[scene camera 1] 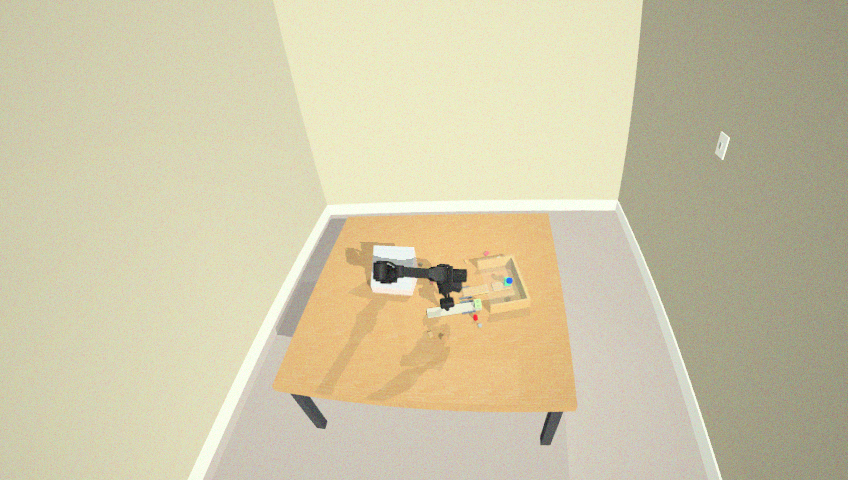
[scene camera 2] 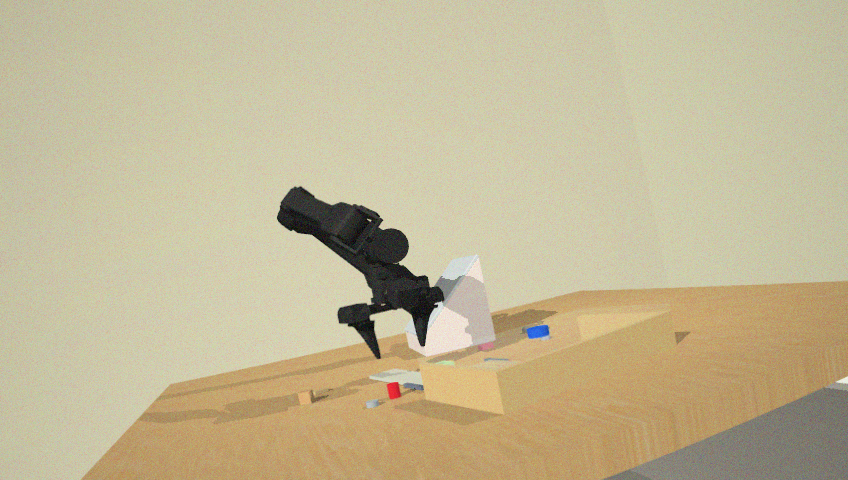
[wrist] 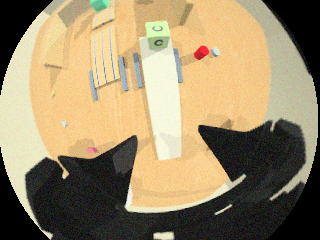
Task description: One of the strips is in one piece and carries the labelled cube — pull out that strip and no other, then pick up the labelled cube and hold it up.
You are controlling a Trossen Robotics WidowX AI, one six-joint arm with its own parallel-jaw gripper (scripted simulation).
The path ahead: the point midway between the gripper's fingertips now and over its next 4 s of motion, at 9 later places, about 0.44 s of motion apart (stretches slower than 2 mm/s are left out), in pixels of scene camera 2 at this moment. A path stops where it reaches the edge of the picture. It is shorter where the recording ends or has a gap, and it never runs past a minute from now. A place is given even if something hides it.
The gripper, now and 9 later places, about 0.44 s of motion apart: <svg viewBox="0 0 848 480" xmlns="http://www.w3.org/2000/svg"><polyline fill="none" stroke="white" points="401,352 412,351 423,349 434,347 438,353 441,367 443,377 440,365 436,347 435,341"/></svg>
